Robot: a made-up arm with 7 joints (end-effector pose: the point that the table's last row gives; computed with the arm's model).
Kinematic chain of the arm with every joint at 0, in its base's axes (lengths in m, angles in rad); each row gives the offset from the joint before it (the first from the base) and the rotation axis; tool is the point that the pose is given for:
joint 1: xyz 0 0 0.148 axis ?
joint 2: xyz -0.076 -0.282 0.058 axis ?
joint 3: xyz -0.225 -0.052 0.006 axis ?
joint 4: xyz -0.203 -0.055 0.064 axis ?
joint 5: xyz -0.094 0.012 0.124 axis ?
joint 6: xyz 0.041 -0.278 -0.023 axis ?
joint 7: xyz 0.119 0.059 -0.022 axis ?
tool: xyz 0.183 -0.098 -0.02
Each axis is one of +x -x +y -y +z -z.
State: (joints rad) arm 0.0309 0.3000 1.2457 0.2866 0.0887 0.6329 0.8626
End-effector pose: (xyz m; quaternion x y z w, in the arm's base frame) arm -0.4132 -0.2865 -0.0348 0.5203 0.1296 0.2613 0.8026
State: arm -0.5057 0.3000 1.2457 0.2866 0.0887 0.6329 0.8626
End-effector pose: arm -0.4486 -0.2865 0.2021 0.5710 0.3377 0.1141 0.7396
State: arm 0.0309 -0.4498 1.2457 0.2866 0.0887 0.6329 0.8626
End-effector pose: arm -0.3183 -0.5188 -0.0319 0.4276 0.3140 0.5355 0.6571
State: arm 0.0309 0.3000 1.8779 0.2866 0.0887 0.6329 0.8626
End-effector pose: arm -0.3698 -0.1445 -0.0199 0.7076 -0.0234 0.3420 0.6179
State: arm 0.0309 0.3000 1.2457 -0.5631 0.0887 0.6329 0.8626
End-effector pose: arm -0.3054 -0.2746 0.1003 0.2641 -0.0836 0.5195 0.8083
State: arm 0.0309 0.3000 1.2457 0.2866 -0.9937 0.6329 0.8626
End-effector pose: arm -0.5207 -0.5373 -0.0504 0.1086 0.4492 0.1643 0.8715
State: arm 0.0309 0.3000 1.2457 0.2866 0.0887 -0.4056 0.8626
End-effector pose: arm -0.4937 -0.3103 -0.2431 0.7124 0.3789 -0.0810 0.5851
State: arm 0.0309 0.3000 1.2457 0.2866 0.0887 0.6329 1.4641
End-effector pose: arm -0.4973 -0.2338 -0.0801 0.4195 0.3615 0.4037 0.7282
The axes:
joint 1: -y
joint 2: -z
joint 3: +x
joint 4: -z
joint 5: +x
joint 6: +z
joint 7: +y

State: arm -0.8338 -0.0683 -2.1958 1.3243 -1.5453 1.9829 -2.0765
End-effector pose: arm -0.4087 -0.0308 0.3221 -0.5665 0.1893 0.5326 0.5996
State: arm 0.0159 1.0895 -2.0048 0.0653 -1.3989 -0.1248 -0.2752
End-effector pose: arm 0.2690 0.1148 0.1126 0.8686 -0.4644 -0.1626 0.0583
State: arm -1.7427 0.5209 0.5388 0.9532 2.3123 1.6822 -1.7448
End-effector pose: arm 0.1088 -0.1181 0.6077 -0.1831 -0.9452 -0.0497 0.2656
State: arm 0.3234 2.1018 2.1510 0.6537 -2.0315 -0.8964 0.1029
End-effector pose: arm -0.3946 0.2554 -0.3056 0.3969 0.1712 -0.8672 0.2473
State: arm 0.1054 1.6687 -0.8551 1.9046 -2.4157 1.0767 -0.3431
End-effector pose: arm -0.0808 0.1513 0.4825 -0.3806 -0.7086 0.5922 0.0483
